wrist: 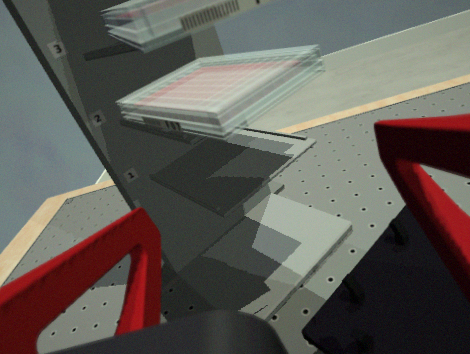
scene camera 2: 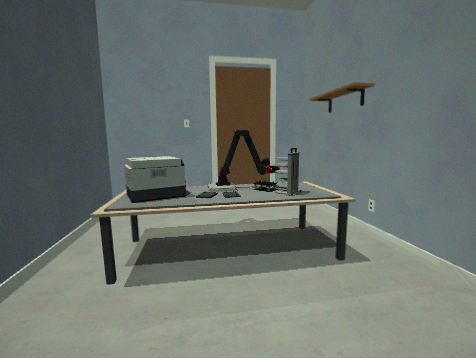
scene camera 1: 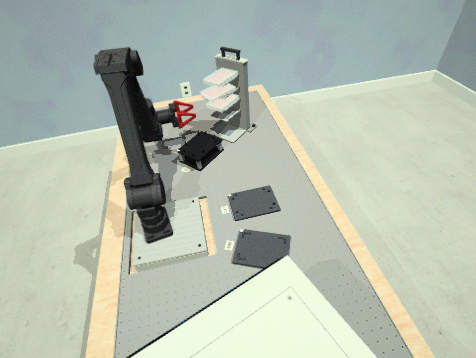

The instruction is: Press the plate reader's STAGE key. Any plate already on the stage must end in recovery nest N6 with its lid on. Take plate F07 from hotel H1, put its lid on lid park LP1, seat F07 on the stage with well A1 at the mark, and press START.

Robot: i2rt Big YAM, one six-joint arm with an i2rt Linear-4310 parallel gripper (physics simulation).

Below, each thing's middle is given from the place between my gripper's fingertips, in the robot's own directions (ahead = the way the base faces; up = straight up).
My hand is 14 cm short of the hotel shelf [wrist: 227,174], 1 cm to the right of it and 6 cm above it. Also, from my hand: rack side wall [scene camera 1: 242,119] (20 cm ahead, 5 cm to the left, 1 cm below); then white reader top [scene camera 1: 205,327] (18 cm behind, 100 cm to the right, 10 cm above); then plate reader [scene camera 2: 140,179] (18 cm behind, 100 cm to the right, 2 cm below).
